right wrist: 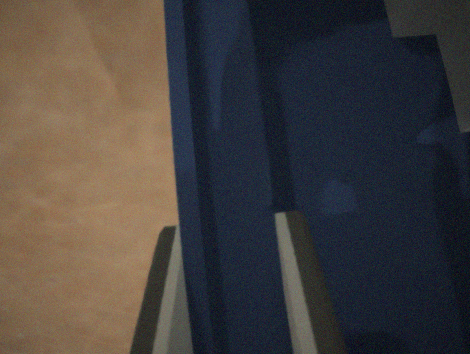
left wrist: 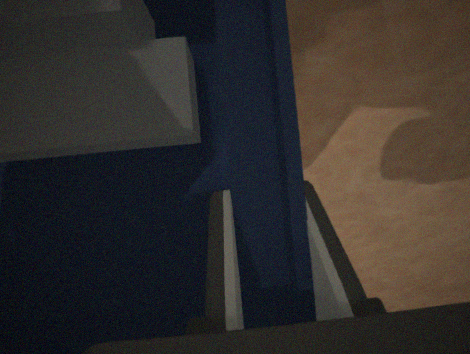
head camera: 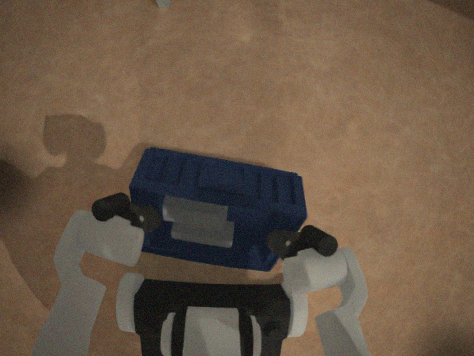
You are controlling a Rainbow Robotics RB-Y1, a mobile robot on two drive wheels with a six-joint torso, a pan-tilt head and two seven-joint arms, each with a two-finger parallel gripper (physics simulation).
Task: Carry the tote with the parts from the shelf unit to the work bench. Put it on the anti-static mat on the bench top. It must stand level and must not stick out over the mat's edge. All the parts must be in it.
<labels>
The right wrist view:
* right gripper: 234,239
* dark blue tote: 330,115
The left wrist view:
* dark blue tote: 113,245
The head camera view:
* dark blue tote: 259,199
</labels>
